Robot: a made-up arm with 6 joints. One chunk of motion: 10 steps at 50 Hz.
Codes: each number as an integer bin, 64 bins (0 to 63) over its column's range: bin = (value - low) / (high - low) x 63, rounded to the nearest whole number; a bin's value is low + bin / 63 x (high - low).
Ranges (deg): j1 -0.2..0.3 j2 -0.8..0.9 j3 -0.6..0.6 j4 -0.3..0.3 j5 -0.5..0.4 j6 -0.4..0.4
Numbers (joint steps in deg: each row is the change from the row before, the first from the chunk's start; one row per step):
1: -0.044 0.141 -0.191 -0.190 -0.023 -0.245
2: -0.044 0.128 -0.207 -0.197 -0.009 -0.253
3: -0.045 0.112 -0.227 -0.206 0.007 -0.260
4: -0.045 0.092 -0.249 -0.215 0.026 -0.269
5: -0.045 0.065 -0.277 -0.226 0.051 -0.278
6: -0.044 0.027 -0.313 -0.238 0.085 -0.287
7: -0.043 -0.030 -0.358 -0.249 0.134 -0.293
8: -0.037 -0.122 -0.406 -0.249 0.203 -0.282
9: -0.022 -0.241 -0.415 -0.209 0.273 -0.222
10: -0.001 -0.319 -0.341 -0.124 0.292 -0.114
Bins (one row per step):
1: 20 35 21 12 33 12
2: 20 34 21 11 34 12
3: 20 34 20 10 35 11
4: 20 33 18 9 37 10
5: 20 32 17 8 39 10
6: 20 31 15 7 41 9
7: 20 29 13 5 44 8
8: 21 25 10 5 49 9
9: 22 21 10 10 54 14
10: 25 18 14 18 55 23

